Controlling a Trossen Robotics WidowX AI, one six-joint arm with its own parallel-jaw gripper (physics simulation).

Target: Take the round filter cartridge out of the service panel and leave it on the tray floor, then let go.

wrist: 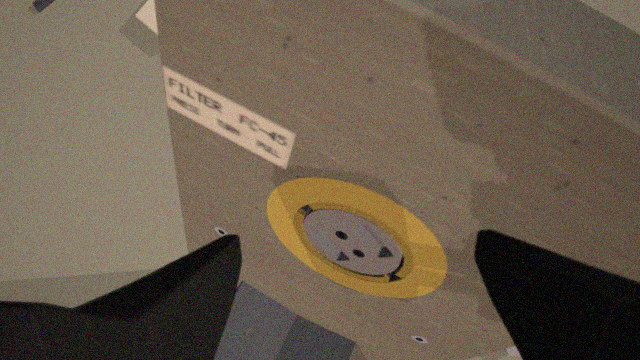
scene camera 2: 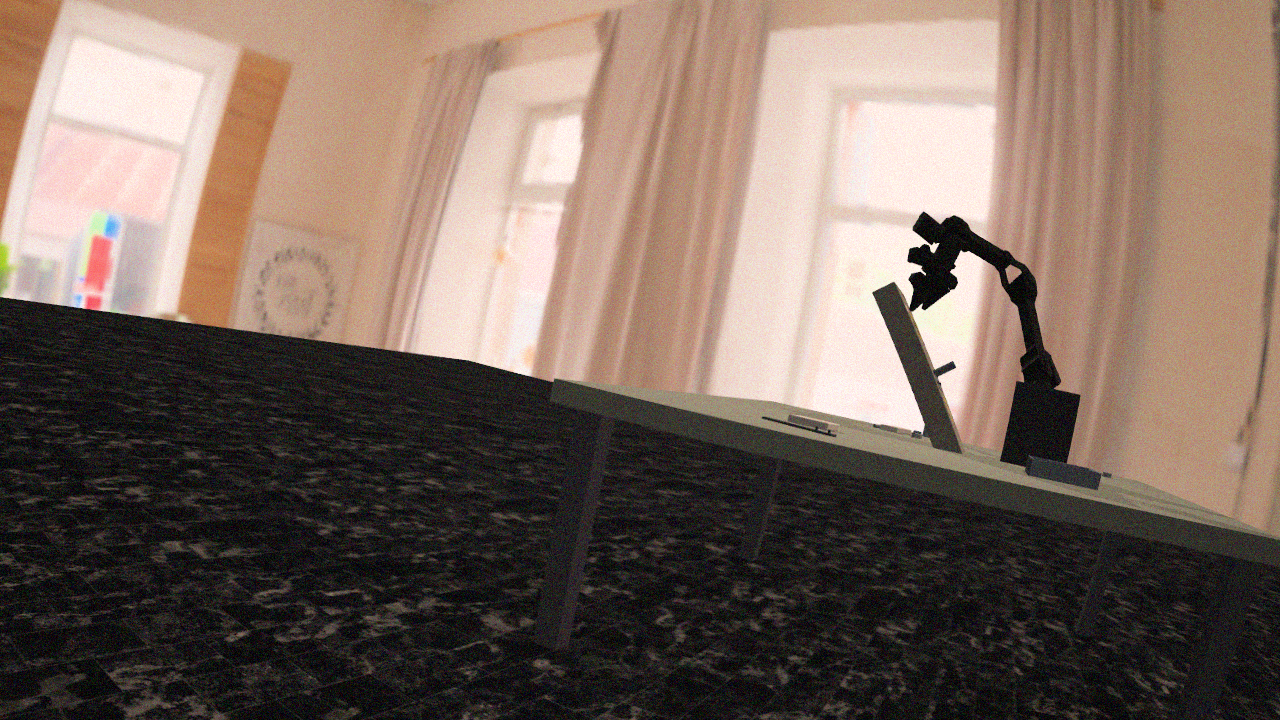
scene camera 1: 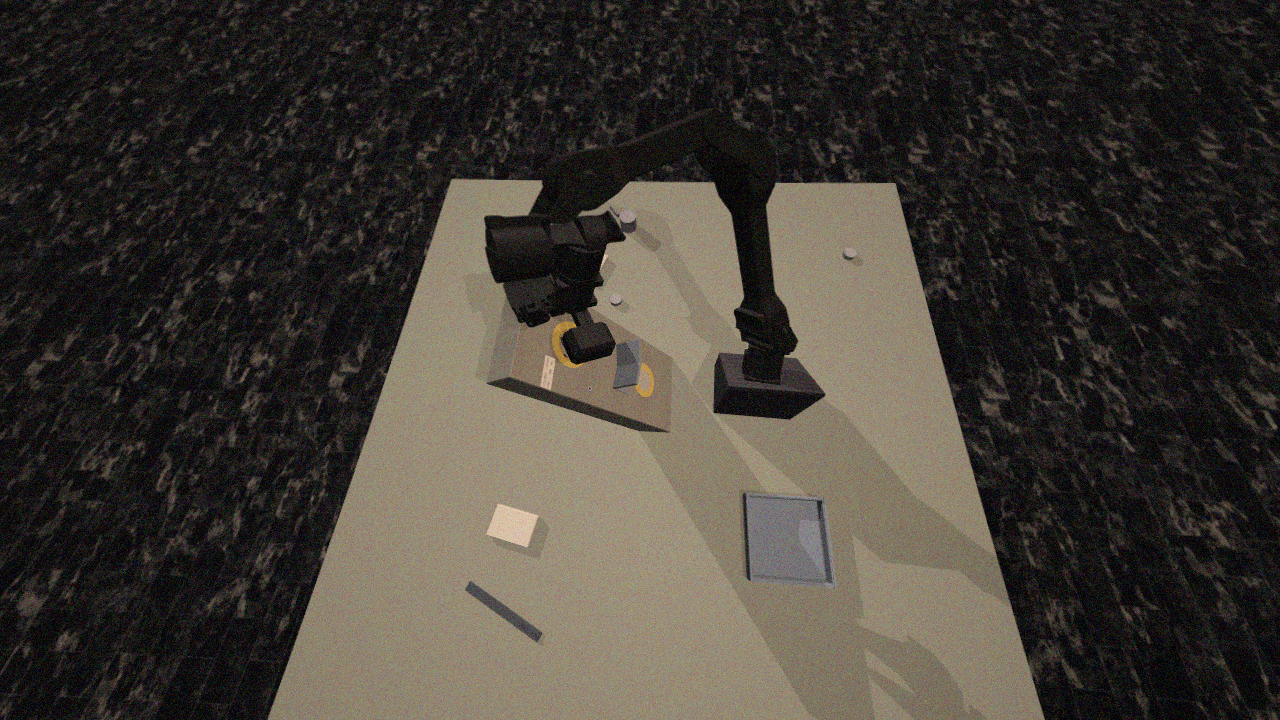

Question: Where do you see a round grey filter cartridge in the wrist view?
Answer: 351, 241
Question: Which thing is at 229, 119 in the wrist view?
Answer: A white label.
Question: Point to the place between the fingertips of my gripper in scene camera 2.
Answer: At 916, 310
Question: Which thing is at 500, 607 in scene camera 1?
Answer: A dark bar.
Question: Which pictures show my gripper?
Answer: The wrist view, scene camera 2 and scene camera 1: all of them.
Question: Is my gripper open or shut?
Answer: Open.
